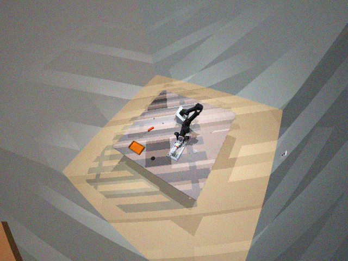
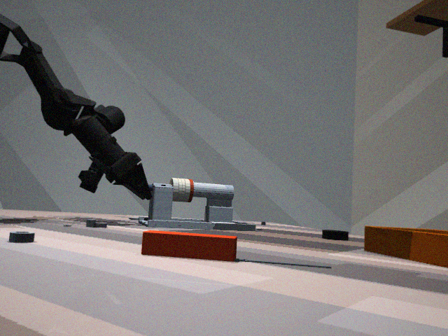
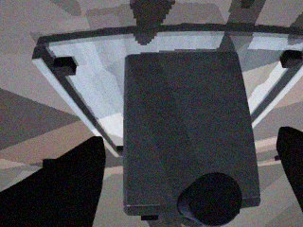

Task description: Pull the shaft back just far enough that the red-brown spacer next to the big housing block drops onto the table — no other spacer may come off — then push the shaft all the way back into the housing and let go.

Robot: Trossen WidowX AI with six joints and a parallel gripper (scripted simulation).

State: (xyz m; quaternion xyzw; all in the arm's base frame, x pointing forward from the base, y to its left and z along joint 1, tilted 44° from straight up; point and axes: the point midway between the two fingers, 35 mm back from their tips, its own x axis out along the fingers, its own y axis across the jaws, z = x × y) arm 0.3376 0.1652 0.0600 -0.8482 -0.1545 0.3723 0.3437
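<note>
Now: gripper tip 9 cm short of the red-brown spacer and 2 cm below it. Round my gripper tip: black ring: 33 cm ahead, 21 cm to the right, 5 cm below; orange tray: 50 cm to the right, 31 cm ahead, 5 cm below.
</note>
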